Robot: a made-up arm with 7 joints. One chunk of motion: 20 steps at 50 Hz.
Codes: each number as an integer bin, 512 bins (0 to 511) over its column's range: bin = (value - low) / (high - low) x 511, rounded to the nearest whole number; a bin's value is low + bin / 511 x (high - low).
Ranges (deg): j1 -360.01..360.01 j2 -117.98..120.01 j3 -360.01..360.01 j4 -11..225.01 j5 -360.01..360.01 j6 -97.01..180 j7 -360.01..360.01
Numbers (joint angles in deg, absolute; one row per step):
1: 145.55 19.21 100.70 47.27 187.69 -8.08 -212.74
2: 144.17 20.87 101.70 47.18 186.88 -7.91 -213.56
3: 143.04 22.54 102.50 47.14 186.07 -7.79 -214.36
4: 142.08 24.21 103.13 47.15 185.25 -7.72 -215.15
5: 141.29 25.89 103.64 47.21 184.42 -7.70 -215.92
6: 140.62 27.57 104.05 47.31 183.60 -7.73 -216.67
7: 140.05 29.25 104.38 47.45 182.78 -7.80 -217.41
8: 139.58 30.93 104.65 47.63 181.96 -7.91 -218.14
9: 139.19 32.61 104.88 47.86 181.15 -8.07 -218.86
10: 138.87 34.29 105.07 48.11 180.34 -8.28 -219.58
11: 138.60 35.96 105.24 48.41 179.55 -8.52 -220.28
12: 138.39 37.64 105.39 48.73 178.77 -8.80 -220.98
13: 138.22 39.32 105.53 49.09 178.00 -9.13 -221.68
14: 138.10 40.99 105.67 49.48 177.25 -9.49 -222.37
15: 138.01 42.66 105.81 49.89 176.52 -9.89 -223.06
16: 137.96 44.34 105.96 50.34 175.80 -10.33 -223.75
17: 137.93 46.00 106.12 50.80 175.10 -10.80 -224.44
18: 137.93 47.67 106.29 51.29 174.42 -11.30 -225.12
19: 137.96 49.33 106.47 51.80 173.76 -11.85 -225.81
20: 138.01 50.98 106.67 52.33 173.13 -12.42 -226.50
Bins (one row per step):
1: 359 295 327 126 389 164 105
2: 358 298 328 126 388 164 104
3: 357 302 328 126 388 165 103
4: 356 305 329 126 387 165 103
5: 356 309 329 126 386 165 102
6: 355 313 329 126 386 165 102
7: 355 316 330 127 385 165 101
8: 355 320 330 127 385 164 101
9: 354 323 330 127 384 164 100
10: 354 327 330 128 383 164 100
11: 354 331 330 129 383 163 99
12: 354 334 330 129 382 163 99
13: 354 338 330 130 382 162 98
14: 354 341 330 131 381 161 98
15: 353 345 331 132 381 161 97
16: 353 349 331 133 380 160 97
17: 353 352 331 134 380 159 96
18: 353 356 331 135 379 158 96
19: 353 359 331 136 379 157 95
20: 353 363 331 137 378 156 95

